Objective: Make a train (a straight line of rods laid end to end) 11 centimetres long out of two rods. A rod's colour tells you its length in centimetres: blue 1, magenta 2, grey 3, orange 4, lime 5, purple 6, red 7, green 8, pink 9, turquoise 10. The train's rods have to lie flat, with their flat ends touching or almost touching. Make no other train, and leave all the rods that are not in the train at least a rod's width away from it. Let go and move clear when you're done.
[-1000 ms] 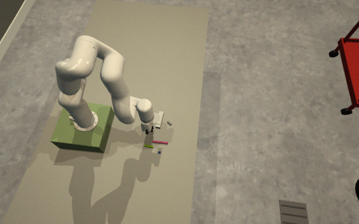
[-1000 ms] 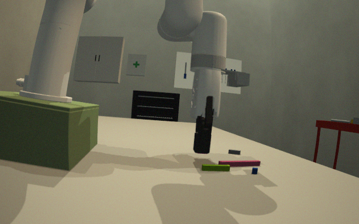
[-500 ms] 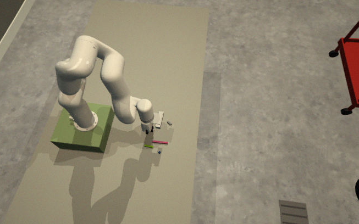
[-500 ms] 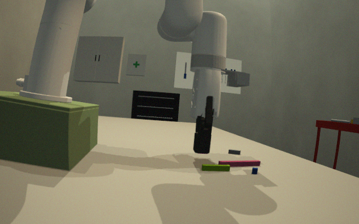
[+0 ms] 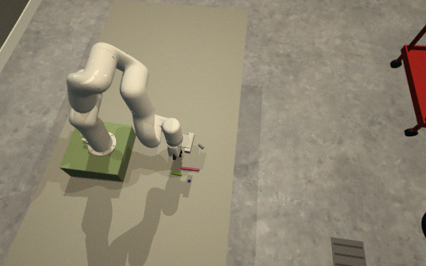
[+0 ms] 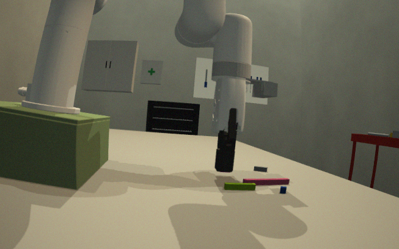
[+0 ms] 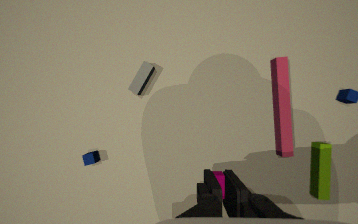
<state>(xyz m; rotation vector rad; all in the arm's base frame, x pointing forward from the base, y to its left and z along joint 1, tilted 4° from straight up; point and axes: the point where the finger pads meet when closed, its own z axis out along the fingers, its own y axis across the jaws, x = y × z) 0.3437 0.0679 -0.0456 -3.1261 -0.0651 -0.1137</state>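
The pink rod is 70 mm ahead of my hand, 60 mm to the right of it and 30 mm below it. The rest, counted from my hand: grey rod (90 mm ahead, 70 mm to the left, 30 mm below); magenta rod (20 mm below); lime rod (100 mm to the right, 30 mm below, 20 mm ahead).
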